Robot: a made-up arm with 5 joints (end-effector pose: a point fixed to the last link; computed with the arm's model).
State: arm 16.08 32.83 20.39 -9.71 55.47
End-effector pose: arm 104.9 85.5 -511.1 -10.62 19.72 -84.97
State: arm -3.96 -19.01 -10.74 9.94 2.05
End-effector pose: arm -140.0 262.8 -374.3 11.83 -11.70 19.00
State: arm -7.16 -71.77 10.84 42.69 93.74
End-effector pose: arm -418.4 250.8 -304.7 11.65 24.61 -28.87
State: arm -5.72 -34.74 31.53 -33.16 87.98
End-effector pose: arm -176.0 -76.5 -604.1 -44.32 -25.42 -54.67
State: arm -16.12 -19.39 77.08 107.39 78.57
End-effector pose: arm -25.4 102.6 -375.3 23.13 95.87 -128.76
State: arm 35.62 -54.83 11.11 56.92 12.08
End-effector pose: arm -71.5 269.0 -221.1 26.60 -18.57 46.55
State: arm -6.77 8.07 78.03 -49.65 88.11
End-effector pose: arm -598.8 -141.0 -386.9 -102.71 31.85 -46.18
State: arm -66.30 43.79 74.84 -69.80 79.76
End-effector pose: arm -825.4 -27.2 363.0 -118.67 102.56 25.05
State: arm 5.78 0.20 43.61 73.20 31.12
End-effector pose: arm 116.3 205.1 -207.7 56.35 41.56 -58.67
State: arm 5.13 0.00 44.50 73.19 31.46
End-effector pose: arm 111.6 204.8 -215.9 55.45 42.79 -59.84
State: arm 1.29 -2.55 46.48 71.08 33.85
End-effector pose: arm 66.2 216.8 -254.0 48.77 48.05 -62.65
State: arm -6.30 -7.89 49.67 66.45 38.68
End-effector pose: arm -39.5 237.9 -315.0 34.69 57.26 -66.35
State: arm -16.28 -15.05 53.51 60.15 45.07
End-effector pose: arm -199.7 253.0 -363.1 15.24 67.37 -68.55
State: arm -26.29 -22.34 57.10 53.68 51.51
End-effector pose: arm -371.9 251.7 -370.3 -4.68 75.03 -67.69
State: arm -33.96 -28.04 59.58 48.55 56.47
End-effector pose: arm -503.3 239.1 -347.1 -19.70 78.97 -64.78
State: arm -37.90 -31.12 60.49 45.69 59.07
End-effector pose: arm -568.6 228.9 -325.5 -27.06 80.10 -62.25
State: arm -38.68 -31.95 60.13 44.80 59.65
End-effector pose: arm -581.9 227.0 -319.7 -28.24 79.85 -61.14
